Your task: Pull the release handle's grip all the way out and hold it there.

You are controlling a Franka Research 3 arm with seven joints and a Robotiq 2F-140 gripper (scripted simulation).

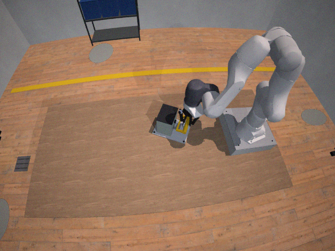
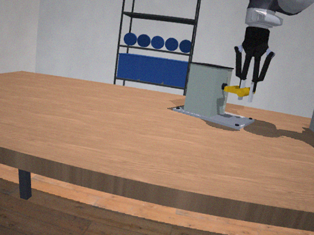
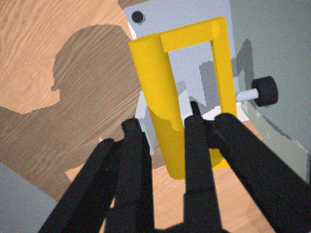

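Right now my hand is 100 mm above the grey baseplate, 80 mm short of it and 50 mm to the left of it.
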